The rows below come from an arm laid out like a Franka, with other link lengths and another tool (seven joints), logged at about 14 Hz.
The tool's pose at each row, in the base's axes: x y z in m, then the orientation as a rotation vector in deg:
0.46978 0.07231 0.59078 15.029 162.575 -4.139
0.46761 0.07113 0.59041 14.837 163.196 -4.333
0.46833 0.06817 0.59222 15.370 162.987 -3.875
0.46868 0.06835 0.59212 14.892 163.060 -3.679
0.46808 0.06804 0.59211 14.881 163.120 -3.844
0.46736 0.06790 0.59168 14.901 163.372 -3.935
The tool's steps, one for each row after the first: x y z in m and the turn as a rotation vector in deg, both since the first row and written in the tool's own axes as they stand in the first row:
0.00195 -0.00156 -0.00017 0.152 0.589 -0.203
0.00023 -0.00437 -0.00147 -0.117 0.454 0.223
-0.00003 -0.00413 -0.00129 -0.298 0.487 -0.088
0.00048 -0.00454 -0.00143 -0.182 0.538 -0.118
0.00126 -0.00480 -0.00121 -0.101 0.786 -0.135

